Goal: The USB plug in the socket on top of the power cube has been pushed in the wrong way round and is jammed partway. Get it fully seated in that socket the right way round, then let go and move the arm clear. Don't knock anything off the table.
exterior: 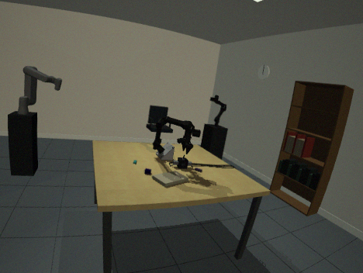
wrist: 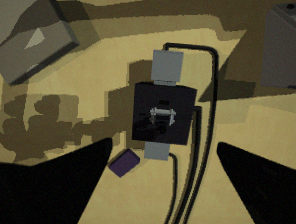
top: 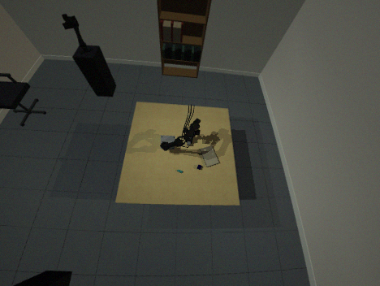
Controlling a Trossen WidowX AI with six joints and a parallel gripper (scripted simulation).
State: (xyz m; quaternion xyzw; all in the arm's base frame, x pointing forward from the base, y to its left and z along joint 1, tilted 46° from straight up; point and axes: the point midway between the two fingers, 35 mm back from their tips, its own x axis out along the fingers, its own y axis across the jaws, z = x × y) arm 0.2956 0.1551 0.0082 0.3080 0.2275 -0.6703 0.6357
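Now: gripper tip 40 mm above the USB plug. The rest, counted from my gripper tip: cyan piece (110 mm behind, 400 mm to the right, 130 mm below); flat slab (240 mm ahead, 210 mm to the right, 120 mm below); blue block (110 mm ahead, 350 mm to the right, 120 mm below).
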